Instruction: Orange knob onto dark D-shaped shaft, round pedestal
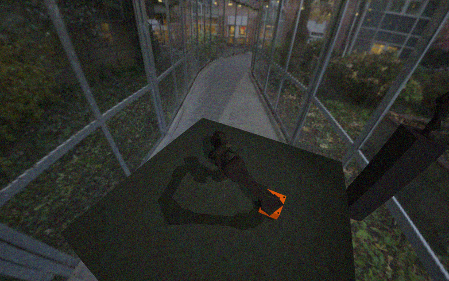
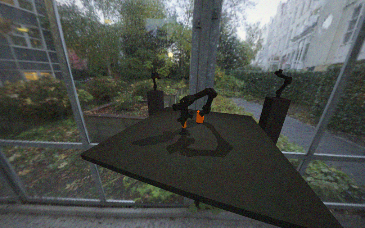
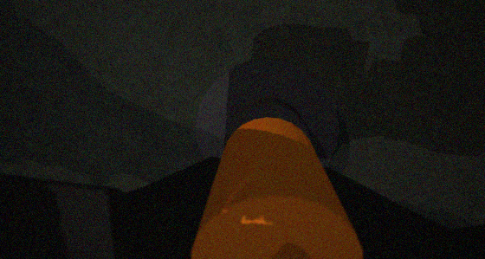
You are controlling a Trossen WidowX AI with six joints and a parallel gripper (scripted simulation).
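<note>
My gripper tip is now 20 mm below the orange knob. Also, from my gripper tip: dark shaft (40 mm below).
</note>
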